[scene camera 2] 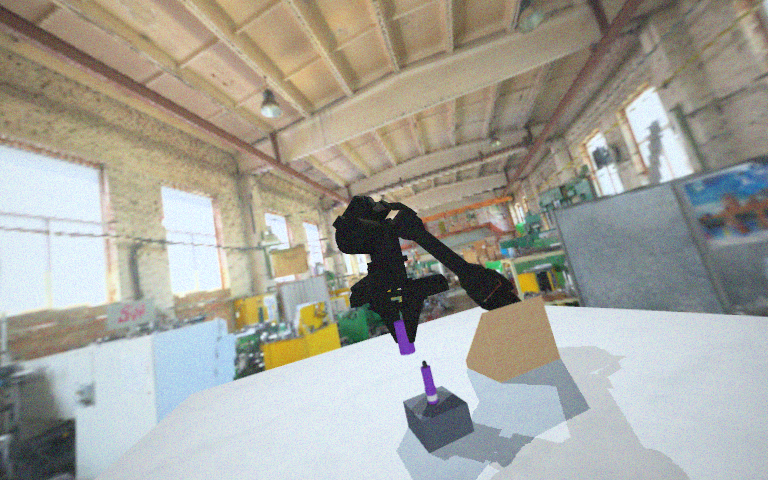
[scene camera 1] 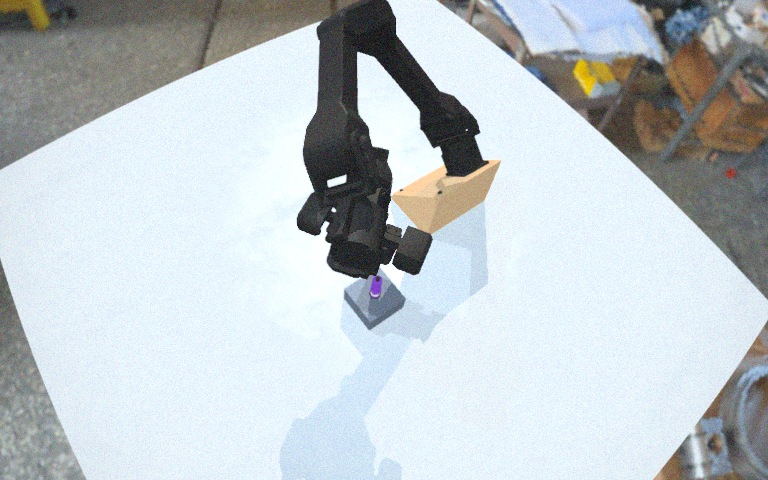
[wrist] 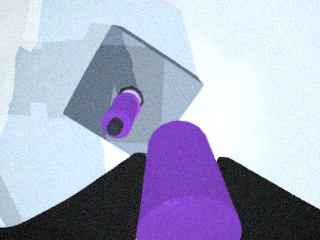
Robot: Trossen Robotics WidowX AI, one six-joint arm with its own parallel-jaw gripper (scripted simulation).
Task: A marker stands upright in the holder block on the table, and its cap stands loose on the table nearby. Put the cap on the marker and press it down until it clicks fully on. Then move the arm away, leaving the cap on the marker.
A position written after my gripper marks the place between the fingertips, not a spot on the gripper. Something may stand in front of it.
Note:
My gripper (scene camera 2: pixel 405 342) holds a purple cap.
My gripper is seen too in scene camera 1 (scene camera 1: pixel 361 260) and in the wrist view (wrist: pixel 181 166).

